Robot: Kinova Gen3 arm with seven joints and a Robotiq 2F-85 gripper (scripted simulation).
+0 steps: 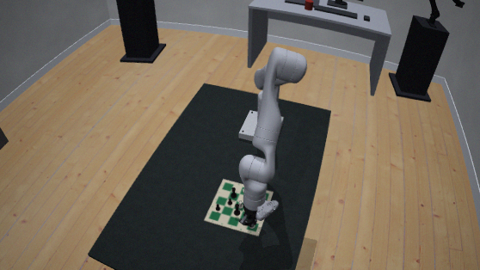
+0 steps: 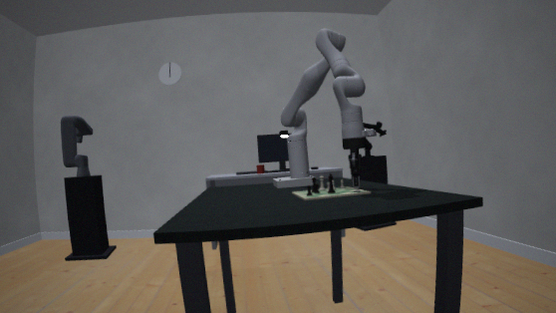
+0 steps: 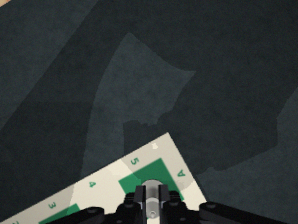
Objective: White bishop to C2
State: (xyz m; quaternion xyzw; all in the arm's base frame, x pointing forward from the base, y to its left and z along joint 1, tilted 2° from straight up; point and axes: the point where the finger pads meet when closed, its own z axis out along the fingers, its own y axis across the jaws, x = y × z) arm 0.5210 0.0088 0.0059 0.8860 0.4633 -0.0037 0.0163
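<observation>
Right now my hand is 90 mm past the green-and-cream chessboard, 60 mm to the left of it and 40 mm above it. Also, from my hand: black chess piece: 70 mm to the right, 50 mm behind.
</observation>
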